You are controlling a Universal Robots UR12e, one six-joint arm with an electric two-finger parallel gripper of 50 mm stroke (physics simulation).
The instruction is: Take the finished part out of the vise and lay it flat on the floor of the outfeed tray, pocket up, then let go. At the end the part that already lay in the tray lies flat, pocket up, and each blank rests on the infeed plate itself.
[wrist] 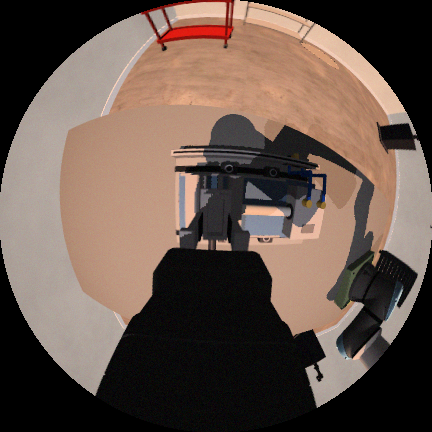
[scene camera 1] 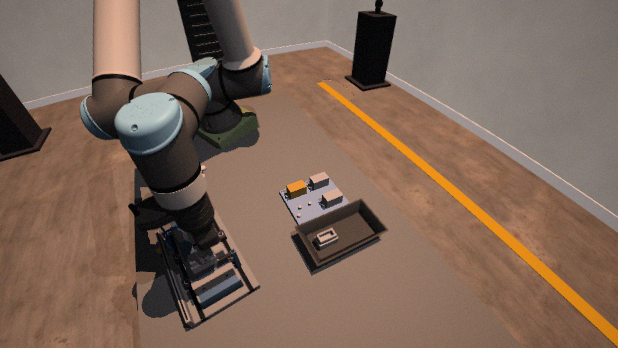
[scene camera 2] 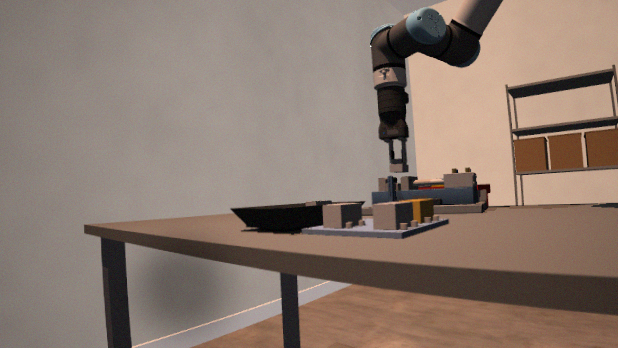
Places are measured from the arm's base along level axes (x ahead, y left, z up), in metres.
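Pixels of known places: gripper, fingertip midpoint: (wrist: 214, 221) (scene camera 1: 203, 255) (scene camera 2: 398, 162); arm's base at its link origin: (wrist: 360, 281) (scene camera 1: 222, 119).
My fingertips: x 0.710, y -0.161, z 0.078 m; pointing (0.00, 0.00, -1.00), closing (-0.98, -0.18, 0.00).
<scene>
For each thing: its top centre in the pictures, then the offset to it from my fingertips.
- finished part at its top centre: (wrist: 214, 217) (scene camera 1: 199, 254) (scene camera 2: 398, 159) dz +0.010, dx +0.002, dy -0.007 m
- vise at its top centre: (wrist: 261, 209) (scene camera 2: 423, 174) (scene camera 1: 195, 244) dz -0.036, dx -0.062, dy -0.022 m
- orange block at its top centre: (scene camera 2: 416, 200) (scene camera 1: 296, 185) dz -0.092, dx -0.198, dy +0.315 m
My gripper (scene camera 2: 398, 161) (wrist: 214, 221) is shut on the finished part (scene camera 2: 398, 168) (wrist: 215, 217), held above the vise (scene camera 1: 220, 290) (scene camera 2: 425, 196) (wrist: 262, 226). In scene camera 2 a gap shows below the part. Its pocket cannot be made out. In scene camera 1 the arm largely hides the fingers. The outfeed tray (scene camera 1: 357, 227) (scene camera 2: 280, 218) holds another part (scene camera 1: 326, 237) (scene camera 2: 318, 203), flat with its pocket up, near one end. Two grey blanks (scene camera 1: 319, 180) (scene camera 1: 332, 198) (scene camera 2: 341, 215) (scene camera 2: 392, 216) and an orange block (scene camera 1: 296, 189) (scene camera 2: 424, 210) stand on the infeed plate (scene camera 1: 291, 205) (scene camera 2: 350, 232).
The tray's raised walls stand beside the infeed plate, which has small pegs (scene camera 1: 309, 203) (scene camera 2: 403, 226). Blue bent pipes with brass ends (wrist: 315, 203) rise at one end of the vise. Long dark rails run along the vise's base. A red cart (wrist: 195, 33) stands off the table.
</scene>
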